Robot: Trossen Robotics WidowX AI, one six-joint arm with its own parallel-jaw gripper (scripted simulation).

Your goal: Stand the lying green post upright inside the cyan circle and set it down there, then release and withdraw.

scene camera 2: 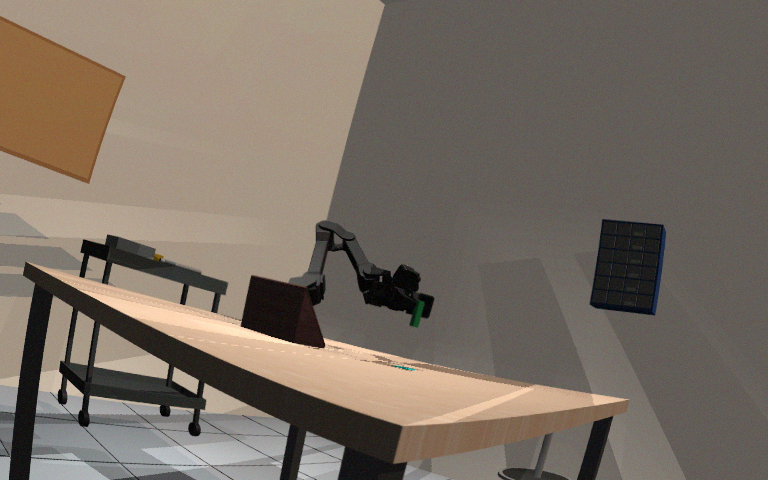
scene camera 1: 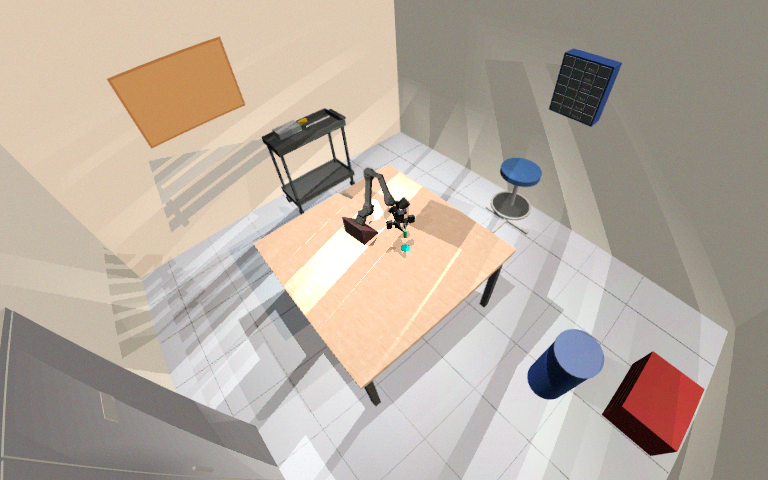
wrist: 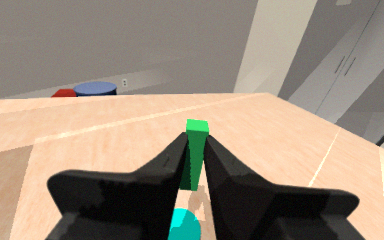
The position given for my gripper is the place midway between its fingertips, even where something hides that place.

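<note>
Green post (wrist: 197, 130), carried by my gripper (scene camera 2: 418, 305). Gripper visible at (wrist: 195, 138) too.
</note>
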